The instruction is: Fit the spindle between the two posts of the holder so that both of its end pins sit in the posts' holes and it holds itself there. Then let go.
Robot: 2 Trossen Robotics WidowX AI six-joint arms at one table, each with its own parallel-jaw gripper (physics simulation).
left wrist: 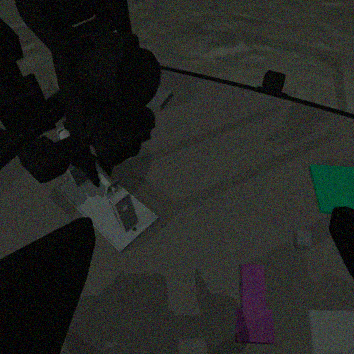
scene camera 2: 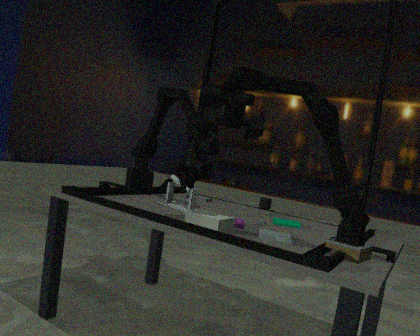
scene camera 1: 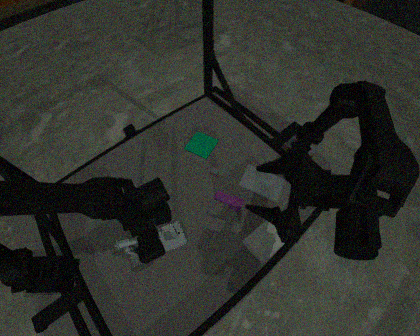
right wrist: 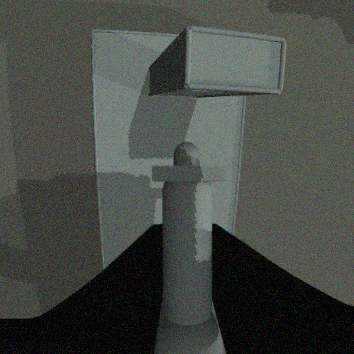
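Seen in the pictures: left gripper, fingertip midpoint: (left wrist: pixel 213 224) (scene camera 2: pixel 230 136) (scene camera 1: pixel 251 186); right gripper, fingertip midpoint: (left wrist: pixel 101 182) (scene camera 2: pixel 184 192) (scene camera 1: pixel 154 236) (right wrist: pixel 183 234); left arm's base, link origin: (scene camera 2: pixel 349 242); right arm's base, link origin: (left wrist: pixel 13 88) (scene camera 2: pixel 140 170) (scene camera 1: pixel 42 273).
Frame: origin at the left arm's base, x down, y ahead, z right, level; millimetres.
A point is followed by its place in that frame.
The pale holder (scene camera 1: pixel 176 241) @(x 31, y 591, z -78 mm) (scene camera 2: pixel 191 198) (left wrist: pixel 144 215) @(x 31, y 577, z -29 mm) (right wrist: pixel 112 125) @(x 31, y 605, z -24 mm) stands on the table, a flat base with two upright posts. One post (right wrist: pixel 235 62) @(x -46, y 584, z -55 mm) shows large in the right wrist view; the other is hidden there. My right gripper (left wrist: pixel 101 182) @(x -23, y 641, z -47 mm) (right wrist: pixel 183 234) @(x -23, y 641, z -47 mm) is shut on the grey spindle (right wrist: pixel 187 270) @(x -48, y 639, z -42 mm), over the holder. The spindle's far collar and rounded end pin (right wrist: pixel 187 152) @(x -35, y 608, z -46 mm) point towards that post, with a visible gap between them. Its near end pin is hidden. My left gripper (scene camera 1: pixel 252 187) @(x -253, y 397, z -117 mm) (left wrist: pixel 213 224) @(x -253, y 397, z -117 mm) is open and empty, away from the holder.
A green square (scene camera 1: pixel 201 145) @(x 30, y 343, z 218 mm) (scene camera 2: pixel 287 222) @(x 30, y 328, z 211 mm) (left wrist: pixel 332 187) @(x 30, y 356, z 211 mm), a magenta block (scene camera 1: pixel 229 200) @(x 24, y 371, z -41 mm) (scene camera 2: pixel 240 223) @(x 24, y 343, z -63 mm) (left wrist: pixel 254 305) @(x 24, y 367, z -43 mm), a small grey cube (left wrist: pixel 303 238) @(x 25, y 357, z 84 mm), a pale flat block (scene camera 1: pixel 262 182) @(x 34, y 224, z -39 mm) (scene camera 2: pixel 275 236) @(x 34, y 213, z -49 mm) (left wrist: pixel 332 330) @(x 34, y 268, z -8 mm) and a pale box (scene camera 1: pixel 260 242) @(x -11, y 372, z -214 mm) (scene camera 2: pixel 209 220) @(x -1, y 309, z -256 mm) lie on the table.
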